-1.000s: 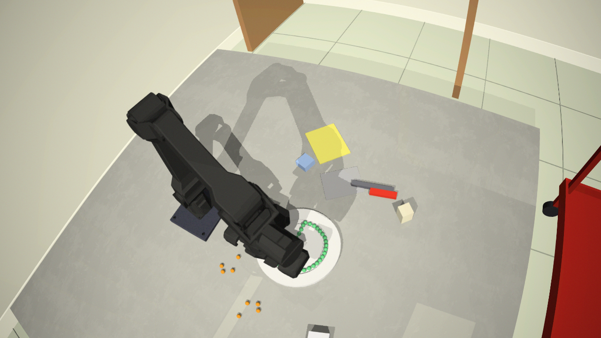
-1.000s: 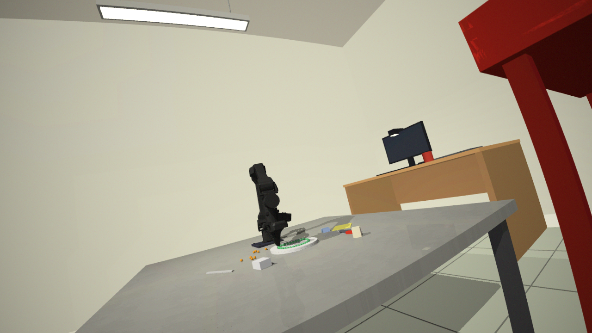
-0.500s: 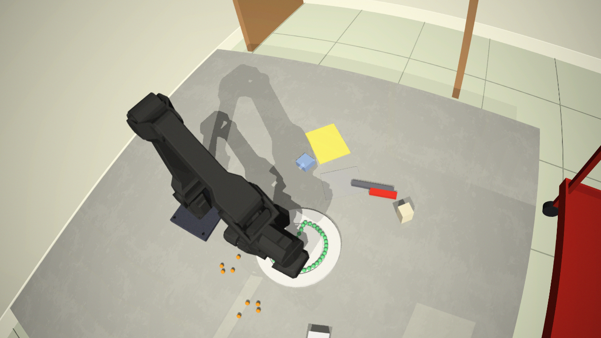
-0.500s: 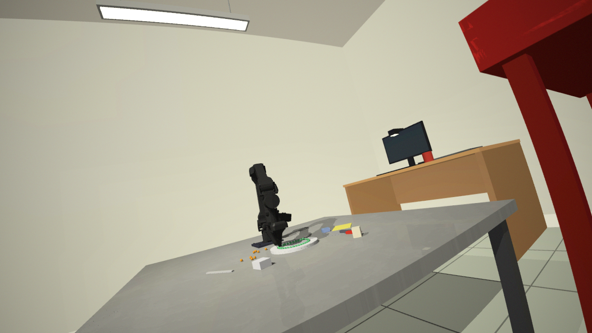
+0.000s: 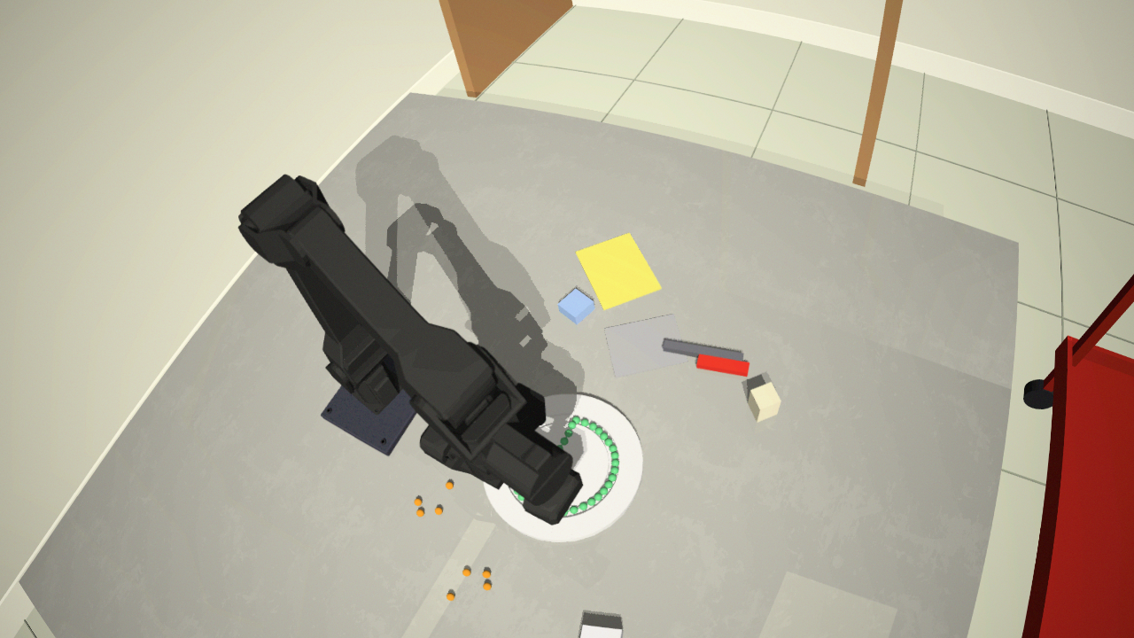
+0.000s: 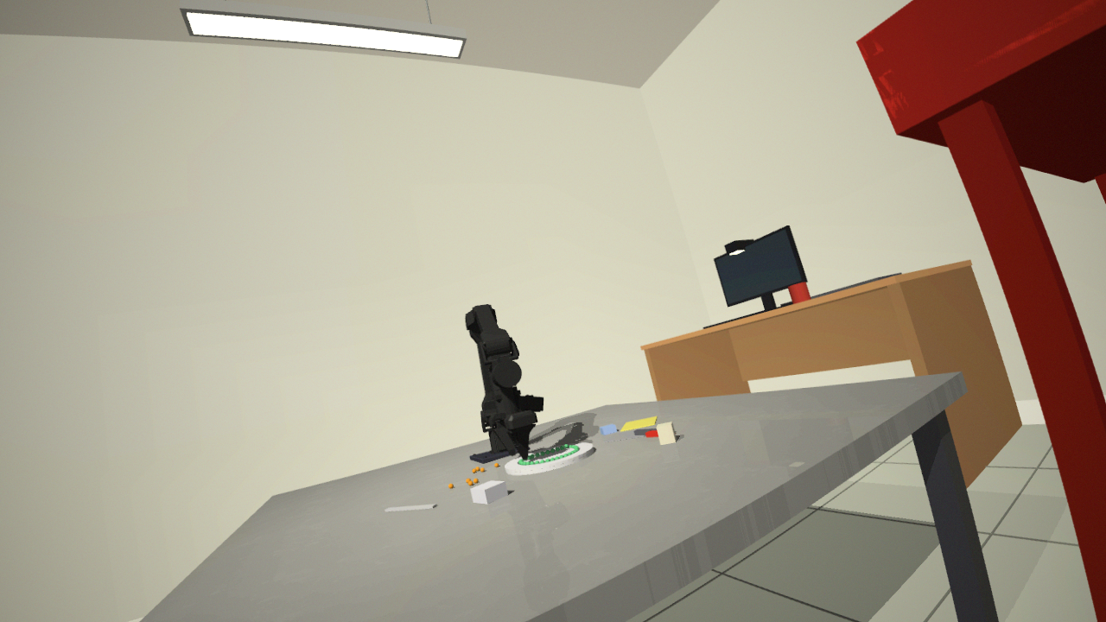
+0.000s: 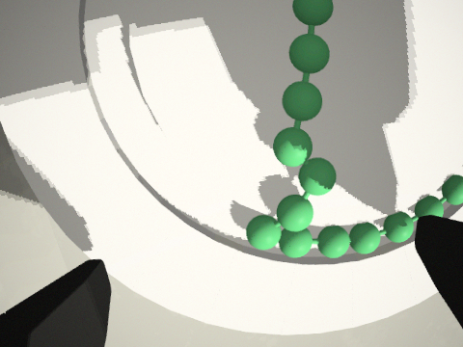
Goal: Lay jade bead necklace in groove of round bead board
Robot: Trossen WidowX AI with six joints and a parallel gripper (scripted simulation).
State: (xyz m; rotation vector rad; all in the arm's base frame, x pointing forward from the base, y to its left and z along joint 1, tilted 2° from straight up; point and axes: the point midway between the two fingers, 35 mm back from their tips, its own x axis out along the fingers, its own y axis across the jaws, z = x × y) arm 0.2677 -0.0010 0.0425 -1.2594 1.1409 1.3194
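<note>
Right now the inner disc is 20 mm ahead of my gripper tip, 60 mm to the left of it and 10 mm below it. Also, from my gripper tip: grey rod: 110 mm ahead, 240 mm to the right, 20 mm below; grey sheet: 10 mm ahead, 270 mm to the left, 20 mm below; bead board: 20 mm ahead, 60 mm to the left, 20 mm below.
</note>
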